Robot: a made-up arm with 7 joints. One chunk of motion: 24 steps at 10 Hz.
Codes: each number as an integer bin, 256 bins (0 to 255) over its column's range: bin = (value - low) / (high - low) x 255, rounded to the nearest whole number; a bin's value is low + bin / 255 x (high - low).
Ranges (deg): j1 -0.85..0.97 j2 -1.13..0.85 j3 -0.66..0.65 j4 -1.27..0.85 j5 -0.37..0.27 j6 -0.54..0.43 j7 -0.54..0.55
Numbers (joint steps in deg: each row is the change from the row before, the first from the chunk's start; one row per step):
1: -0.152 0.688 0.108 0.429 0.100 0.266 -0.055
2: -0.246 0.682 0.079 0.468 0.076 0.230 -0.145
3: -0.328 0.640 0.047 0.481 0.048 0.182 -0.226
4: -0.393 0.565 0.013 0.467 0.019 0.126 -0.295
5: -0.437 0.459 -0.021 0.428 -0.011 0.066 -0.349
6: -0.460 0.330 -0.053 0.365 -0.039 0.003 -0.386
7: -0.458 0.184 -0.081 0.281 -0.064 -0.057 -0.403
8: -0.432 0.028 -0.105 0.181 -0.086 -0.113 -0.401
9: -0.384 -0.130 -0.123 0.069 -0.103 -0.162 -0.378
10: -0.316 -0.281 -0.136 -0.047 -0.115 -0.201 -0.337
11: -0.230 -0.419 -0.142 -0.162 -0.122 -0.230 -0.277
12: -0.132 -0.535 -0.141 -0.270 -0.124 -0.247 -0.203
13: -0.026 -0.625 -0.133 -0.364 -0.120 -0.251 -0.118
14: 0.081 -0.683 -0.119 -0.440 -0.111 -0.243 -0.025
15: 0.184 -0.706 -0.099 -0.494 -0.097 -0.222 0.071
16: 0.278 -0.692 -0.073 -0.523 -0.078 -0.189 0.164
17: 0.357 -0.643 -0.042 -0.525 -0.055 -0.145 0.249
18: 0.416 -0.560 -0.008 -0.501 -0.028 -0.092 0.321
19: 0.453 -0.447 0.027 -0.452 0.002 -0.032 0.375
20: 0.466 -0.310 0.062 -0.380 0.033 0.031 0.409
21: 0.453 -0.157 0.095 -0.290 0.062 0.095 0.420
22: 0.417 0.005 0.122 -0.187 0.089 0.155 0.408
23: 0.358 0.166 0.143 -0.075 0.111 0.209 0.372
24: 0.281 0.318 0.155 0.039 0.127 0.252 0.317
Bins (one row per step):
1: 98 234 149 204 187 212 113
2: 85 233 144 209 178 202 92
3: 73 228 138 211 167 190 73
4: 64 218 131 209 155 175 57
5: 58 205 124 204 143 159 45
6: 55 188 118 197 132 143 36
7: 55 169 113 187 122 127 32
8: 59 149 108 175 113 112 33
9: 65 129 105 161 106 99 38
10: 75 109 102 147 102 89 47
11: 87 92 101 133 99 81 62
12: 101 77 101 120 98 77 79
13: 115 65 103 109 100 76 99
14: 130 58 105 100 103 78 120
15: 145 55 109 93 109 84 143
16: 158 56 114 90 116 92 165
17: 169 63 120 90 126 104 185
18: 177 73 127 92 136 118 201
19: 183 88 134 98 148 134 214
20: 184 106 141 107 161 150 222
21: 183 125 147 118 172 167 225
22: 178 146 152 130 183 183 222
23: 169 167 156 144 192 197 213
24: 158 186 159 157 198 208 200

